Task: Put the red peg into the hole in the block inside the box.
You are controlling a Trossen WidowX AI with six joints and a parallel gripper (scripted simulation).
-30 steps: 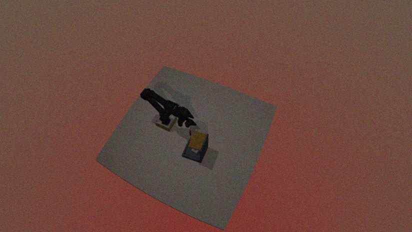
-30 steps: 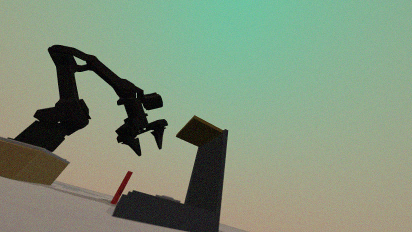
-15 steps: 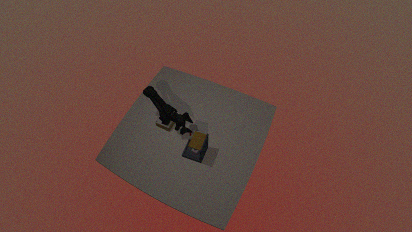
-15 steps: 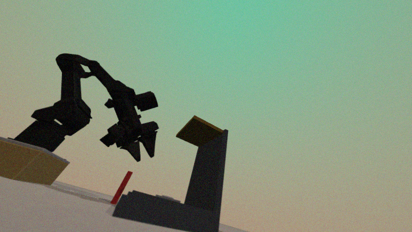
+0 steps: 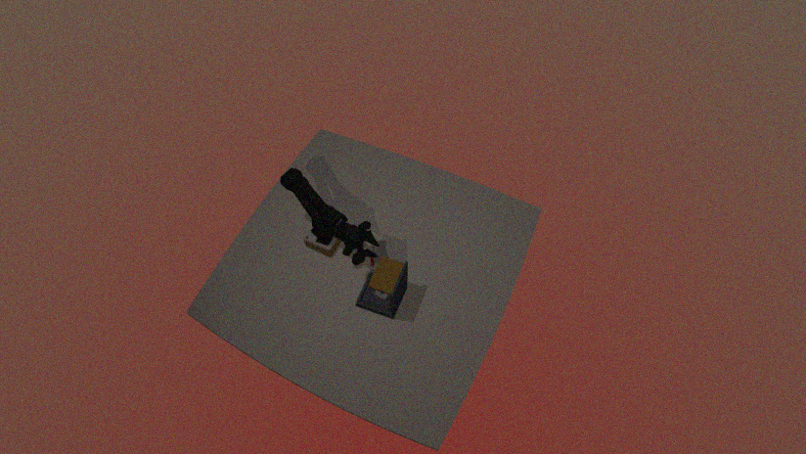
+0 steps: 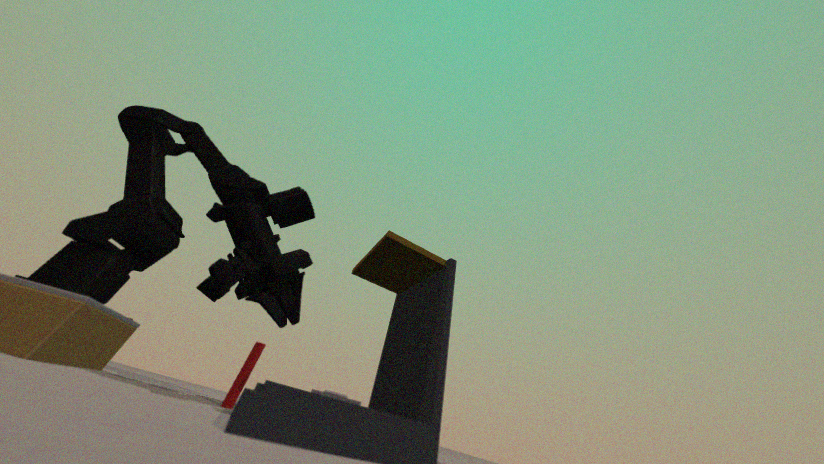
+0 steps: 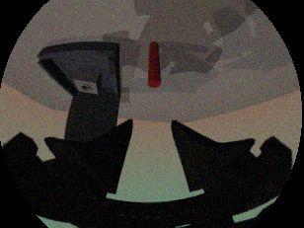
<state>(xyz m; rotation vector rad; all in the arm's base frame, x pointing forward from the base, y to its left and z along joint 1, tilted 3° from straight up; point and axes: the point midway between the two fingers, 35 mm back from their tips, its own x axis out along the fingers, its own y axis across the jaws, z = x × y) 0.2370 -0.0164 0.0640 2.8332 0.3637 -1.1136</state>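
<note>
My gripper tip is now 80 mm above the red peg, 30 mm past it and 10 mm to the left of it. Also, from my gripper tip: back wall (150 mm ahead, 140 mm to the right); then yellow roof (140 mm to the right, 100 mm ahead, 100 mm above).
</note>
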